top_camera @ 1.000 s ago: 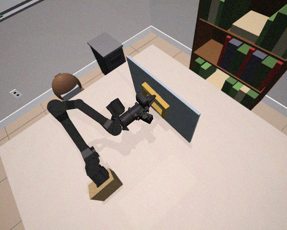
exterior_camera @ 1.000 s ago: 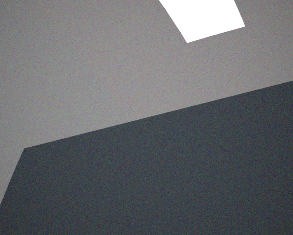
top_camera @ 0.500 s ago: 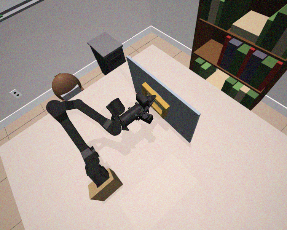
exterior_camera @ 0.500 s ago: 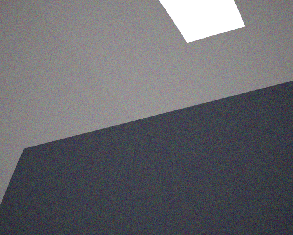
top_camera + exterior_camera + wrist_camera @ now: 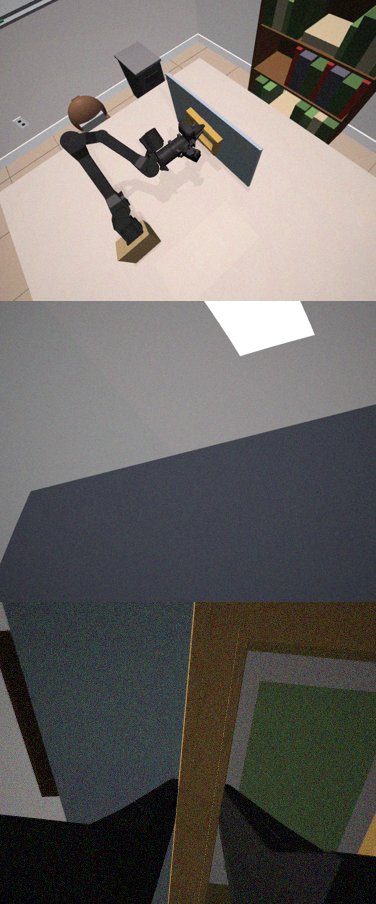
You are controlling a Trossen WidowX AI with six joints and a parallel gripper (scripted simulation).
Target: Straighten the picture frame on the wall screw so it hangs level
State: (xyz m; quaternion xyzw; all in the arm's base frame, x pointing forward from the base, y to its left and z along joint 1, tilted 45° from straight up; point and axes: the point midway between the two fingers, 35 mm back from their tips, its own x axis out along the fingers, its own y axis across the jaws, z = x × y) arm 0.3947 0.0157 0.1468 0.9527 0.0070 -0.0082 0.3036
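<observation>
The picture frame lies 1 cm ahead of my gripper tip, 1 cm to the left of it and 5 cm below it. The rest, counted from my gripper tip: blue-grey wall panel: 2 cm ahead, 1 cm to the left, 7 cm below.
</observation>
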